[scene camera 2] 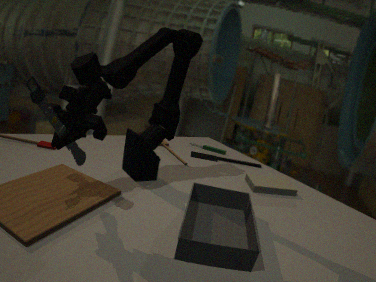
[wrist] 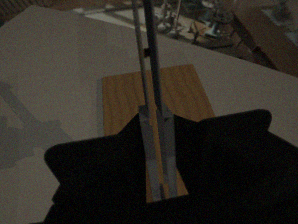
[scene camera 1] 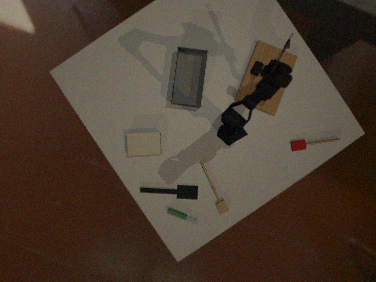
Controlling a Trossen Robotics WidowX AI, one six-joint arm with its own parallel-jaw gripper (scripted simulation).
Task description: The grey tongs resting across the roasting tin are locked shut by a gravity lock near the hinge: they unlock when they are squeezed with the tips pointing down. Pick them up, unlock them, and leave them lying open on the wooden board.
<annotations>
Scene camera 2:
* my gripper: 54, 147
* grey roasting tin: 218, 229
</annotations>
